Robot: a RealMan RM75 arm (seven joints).
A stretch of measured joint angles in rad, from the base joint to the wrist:
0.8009, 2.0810, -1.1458, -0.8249, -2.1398, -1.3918, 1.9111
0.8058, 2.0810, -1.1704, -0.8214, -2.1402, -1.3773, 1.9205
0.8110, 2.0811, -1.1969, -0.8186, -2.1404, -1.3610, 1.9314
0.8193, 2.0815, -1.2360, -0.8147, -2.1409, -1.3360, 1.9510
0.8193, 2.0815, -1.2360, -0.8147, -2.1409, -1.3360, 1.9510
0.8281, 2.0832, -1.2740, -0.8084, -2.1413, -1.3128, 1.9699
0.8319, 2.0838, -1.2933, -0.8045, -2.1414, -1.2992, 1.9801
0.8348, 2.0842, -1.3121, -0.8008, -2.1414, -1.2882, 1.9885
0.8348, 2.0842, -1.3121, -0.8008, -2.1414, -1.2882, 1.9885
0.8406, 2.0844, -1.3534, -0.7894, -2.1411, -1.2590, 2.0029
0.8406, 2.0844, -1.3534, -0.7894, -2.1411, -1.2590, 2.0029
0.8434, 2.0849, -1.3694, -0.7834, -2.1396, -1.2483, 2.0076
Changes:
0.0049, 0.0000, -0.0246, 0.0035, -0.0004, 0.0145, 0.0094
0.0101, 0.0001, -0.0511, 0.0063, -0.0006, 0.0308, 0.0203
0.0184, 0.0005, -0.0902, 0.0102, -0.0011, 0.0558, 0.0399
0.0184, 0.0005, -0.0902, 0.0102, -0.0011, 0.0558, 0.0399
0.0272, 0.0022, -0.1282, 0.0165, -0.0015, 0.0790, 0.0588
0.0310, 0.0028, -0.1475, 0.0204, -0.0016, 0.0926, 0.0690
0.0339, 0.0032, -0.1663, 0.0241, -0.0016, 0.1036, 0.0774
0.0339, 0.0032, -0.1663, 0.0241, -0.0016, 0.1036, 0.0774
0.0397, 0.0034, -0.2076, 0.0355, -0.0013, 0.1328, 0.0918
0.0397, 0.0034, -0.2076, 0.0355, -0.0013, 0.1328, 0.0918
0.0425, 0.0039, -0.2236, 0.0415, 0.0002, 0.1435, 0.0965

